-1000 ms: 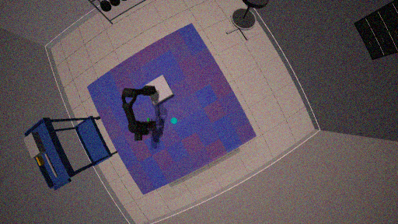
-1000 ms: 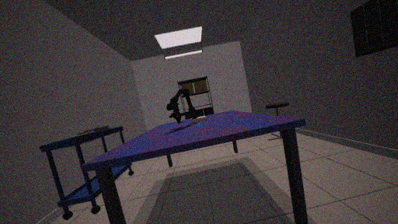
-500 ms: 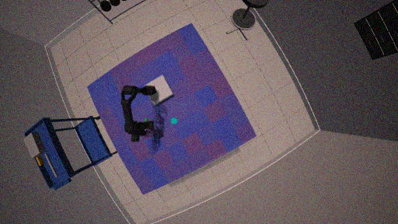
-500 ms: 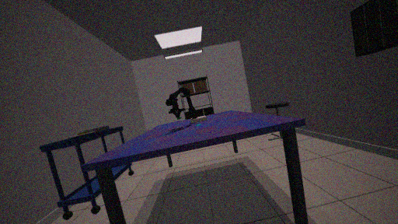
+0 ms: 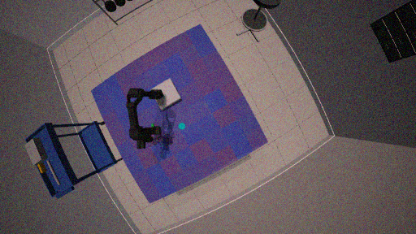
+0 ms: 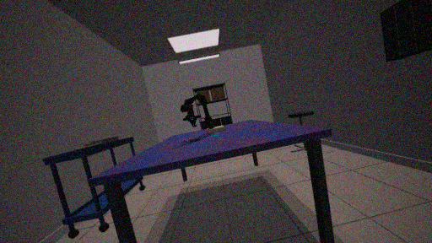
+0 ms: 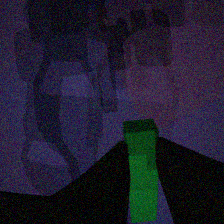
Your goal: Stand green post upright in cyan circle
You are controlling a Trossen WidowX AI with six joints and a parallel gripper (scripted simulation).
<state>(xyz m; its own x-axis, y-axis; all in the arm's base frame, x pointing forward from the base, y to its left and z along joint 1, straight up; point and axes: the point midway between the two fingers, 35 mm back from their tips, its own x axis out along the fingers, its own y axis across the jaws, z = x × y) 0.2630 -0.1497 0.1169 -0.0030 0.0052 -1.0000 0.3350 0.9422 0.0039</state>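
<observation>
Now: the green post 20 mm behind my gripper tip and 10 mm to the left of it. Also, from my gripper tip: cyan circle: 70 mm ahead, 200 mm to the left, 120 mm below.
</observation>
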